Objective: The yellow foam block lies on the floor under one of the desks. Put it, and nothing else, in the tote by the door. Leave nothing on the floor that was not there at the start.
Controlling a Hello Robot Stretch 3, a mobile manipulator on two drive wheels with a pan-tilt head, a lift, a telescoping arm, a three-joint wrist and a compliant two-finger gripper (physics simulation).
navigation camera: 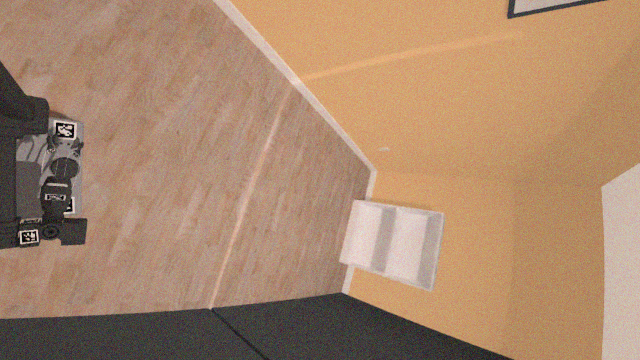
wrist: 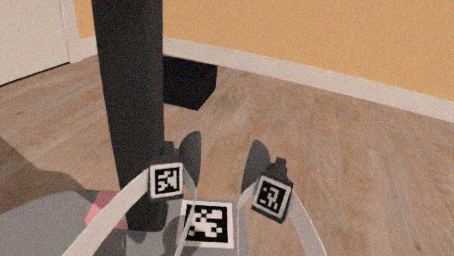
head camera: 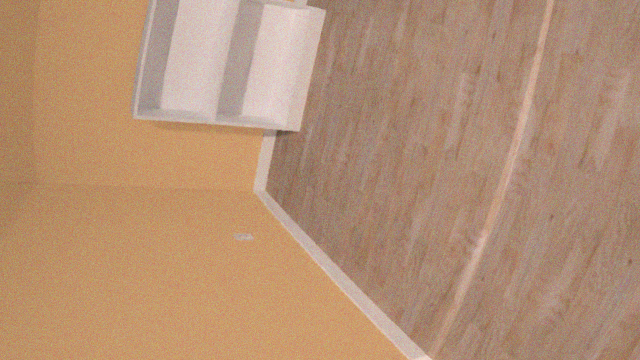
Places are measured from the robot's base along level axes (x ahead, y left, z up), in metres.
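Pixels of known places: gripper, fingertip midpoint: (navigation camera: 67,135) (wrist: 224,154); robot's base, origin of the base link: (navigation camera: 65,166).
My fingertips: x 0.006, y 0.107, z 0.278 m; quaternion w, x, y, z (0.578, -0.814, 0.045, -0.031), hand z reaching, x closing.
Ahead of a thing's pixels: the offset from my fingertips to its middle. "pt": to the spot under its first point.
The yellow foam block does not show in these views. In the wrist view a black box-shaped thing {0.709 m left, 0.169 m back, 0.227 m down} (wrist: 190,82) stands on the floor against the wall, near the white door (wrist: 32,37) and partly behind a dark upright post (wrist: 132,100). It may be the tote; its inside cannot be seen. My gripper (wrist: 224,154) is open and empty, its two fingers apart above part of the grey robot base, with the floor and the black box beyond.
A white shelf unit (head camera: 309,70) (navigation camera: 356,232) stands against the orange wall near a corner. Dark desk tops {pt 0.792 m right, 0.119 m ahead, 0.088 m down} (navigation camera: 115,337) fill the lower edge of the navigation view. The robot's base (navigation camera: 30,175) shows at that view's left. A pinkish patch (wrist: 107,209) shows beside the post.
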